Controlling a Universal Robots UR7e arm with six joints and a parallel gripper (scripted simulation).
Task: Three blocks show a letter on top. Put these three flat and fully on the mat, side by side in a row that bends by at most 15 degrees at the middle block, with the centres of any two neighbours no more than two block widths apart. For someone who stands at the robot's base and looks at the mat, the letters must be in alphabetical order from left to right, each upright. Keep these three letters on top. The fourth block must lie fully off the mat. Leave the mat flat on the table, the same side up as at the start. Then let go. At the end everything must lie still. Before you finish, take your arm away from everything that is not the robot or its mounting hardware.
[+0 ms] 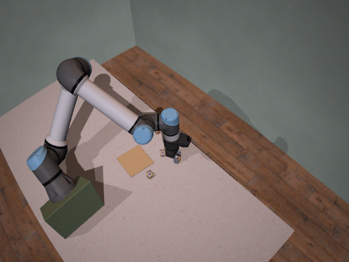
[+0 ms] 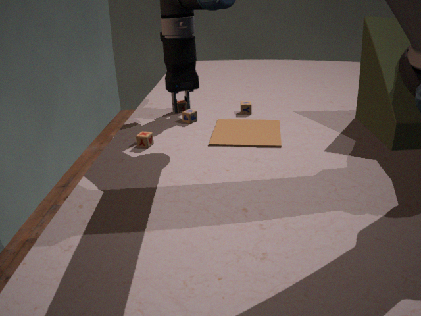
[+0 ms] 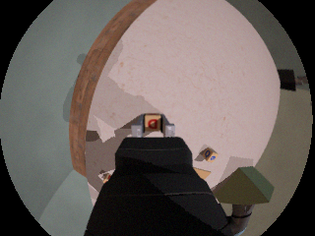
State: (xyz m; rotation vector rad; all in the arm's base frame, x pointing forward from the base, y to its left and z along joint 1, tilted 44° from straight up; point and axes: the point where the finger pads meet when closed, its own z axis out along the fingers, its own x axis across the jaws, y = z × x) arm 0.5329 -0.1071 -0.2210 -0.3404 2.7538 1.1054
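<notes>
The tan mat lies 140 mm behind my hand, 170 mm to the left of it and 20 mm below it.
</notes>
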